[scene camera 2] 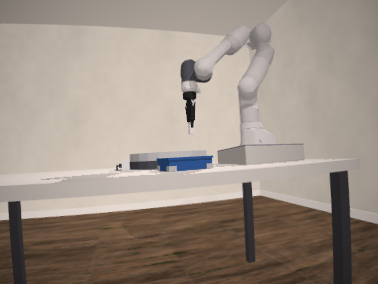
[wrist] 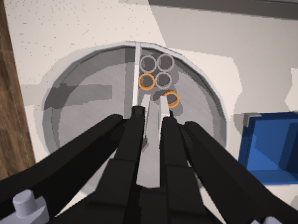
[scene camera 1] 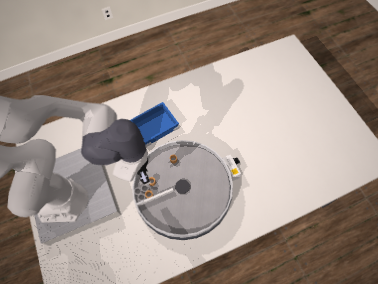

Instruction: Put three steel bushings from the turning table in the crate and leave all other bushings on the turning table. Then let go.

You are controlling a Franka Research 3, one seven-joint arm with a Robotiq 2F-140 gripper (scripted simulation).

Observation:
The pictures show: the gripper, a blue crate and a grey turning table.

